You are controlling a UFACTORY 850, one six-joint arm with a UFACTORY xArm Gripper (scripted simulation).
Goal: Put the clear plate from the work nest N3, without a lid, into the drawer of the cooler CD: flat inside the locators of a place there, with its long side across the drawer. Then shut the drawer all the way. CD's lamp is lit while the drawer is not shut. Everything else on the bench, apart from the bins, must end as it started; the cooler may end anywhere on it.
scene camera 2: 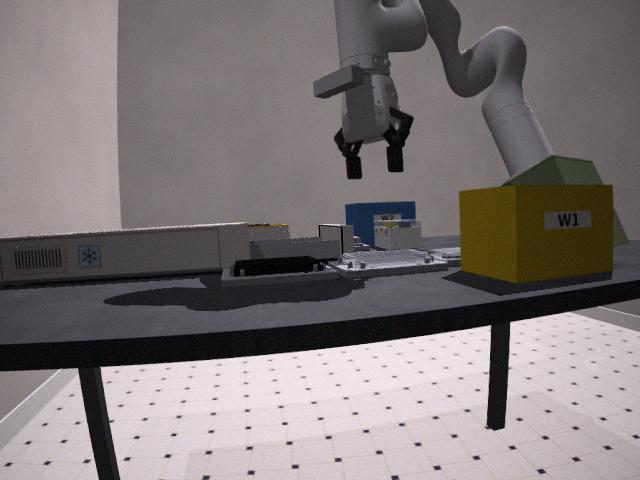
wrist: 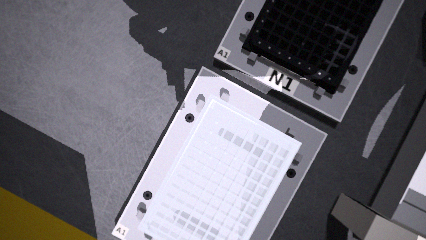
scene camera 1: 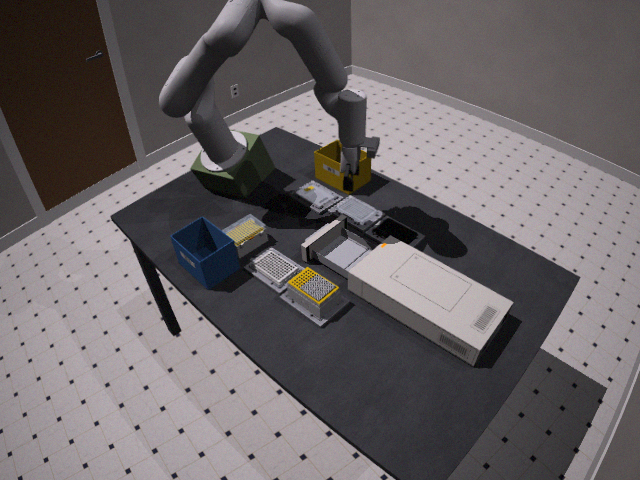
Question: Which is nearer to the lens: the yellow-topped tip box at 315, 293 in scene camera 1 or the blue bin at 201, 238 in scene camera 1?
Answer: The yellow-topped tip box.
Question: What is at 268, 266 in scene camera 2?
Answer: A black plate.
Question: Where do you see a clear plate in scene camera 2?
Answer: At 407, 256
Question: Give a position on a white plate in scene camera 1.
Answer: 278, 270
